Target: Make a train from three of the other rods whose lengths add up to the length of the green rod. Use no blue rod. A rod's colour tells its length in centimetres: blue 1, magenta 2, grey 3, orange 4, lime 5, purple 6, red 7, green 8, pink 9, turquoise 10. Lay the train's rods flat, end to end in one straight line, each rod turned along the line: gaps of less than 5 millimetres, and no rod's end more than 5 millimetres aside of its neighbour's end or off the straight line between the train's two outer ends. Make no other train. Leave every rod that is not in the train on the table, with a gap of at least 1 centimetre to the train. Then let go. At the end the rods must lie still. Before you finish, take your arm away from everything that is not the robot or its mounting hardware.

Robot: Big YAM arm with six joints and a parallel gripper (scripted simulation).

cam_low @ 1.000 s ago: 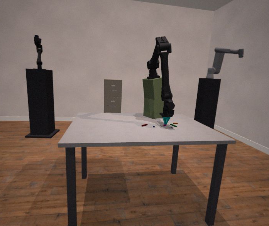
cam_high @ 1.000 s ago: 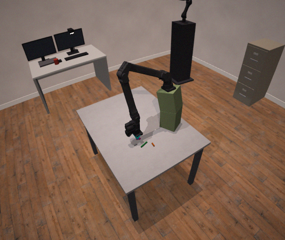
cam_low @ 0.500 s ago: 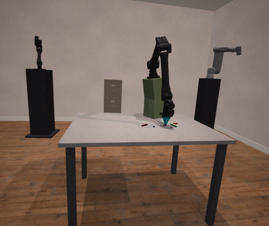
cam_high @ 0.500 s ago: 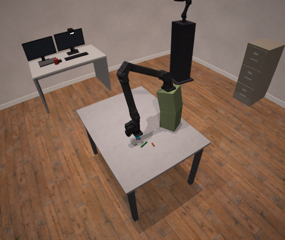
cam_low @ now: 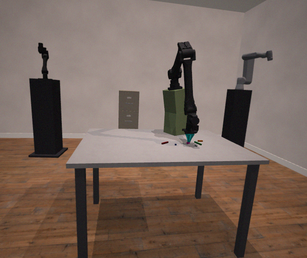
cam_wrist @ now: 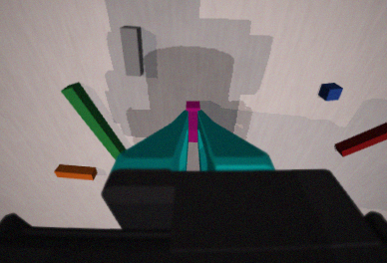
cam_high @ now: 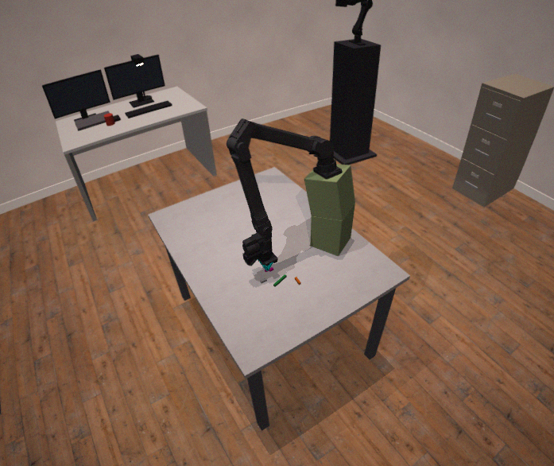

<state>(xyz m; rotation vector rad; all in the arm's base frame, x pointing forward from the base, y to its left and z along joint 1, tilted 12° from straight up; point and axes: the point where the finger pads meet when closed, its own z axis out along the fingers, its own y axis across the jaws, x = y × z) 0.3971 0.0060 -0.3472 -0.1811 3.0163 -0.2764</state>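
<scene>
Right now my hand is 4 cm to the right of the grey rod, 4 cm short of it and 2 cm above it. Also, from my hand: orange rod (12 cm to the left, 10 cm behind, 2 cm below); then green rod (8 cm to the left, 3 cm behind, 2 cm below); then small blue rod (10 cm to the right, 3 cm ahead, 2 cm below).
</scene>
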